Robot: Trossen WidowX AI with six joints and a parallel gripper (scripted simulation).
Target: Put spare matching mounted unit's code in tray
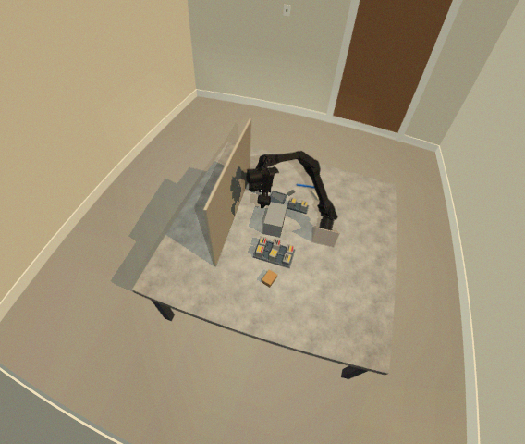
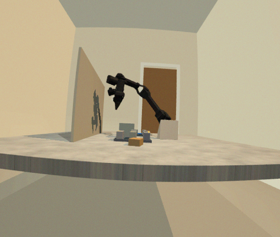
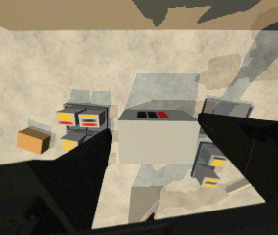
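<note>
My gripper tip is 14 cm past the grey spare, 12 cm to the right of it and 15 cm above it. Also, from my gripper tip: grey mounted unit 7 cm behind, 2 cm to the right, 15 cm below; then tall tan panel 17 cm ahead, 3 cm above; then grey tray 2 cm behind, 22 cm to the right, 19 cm below.
</note>
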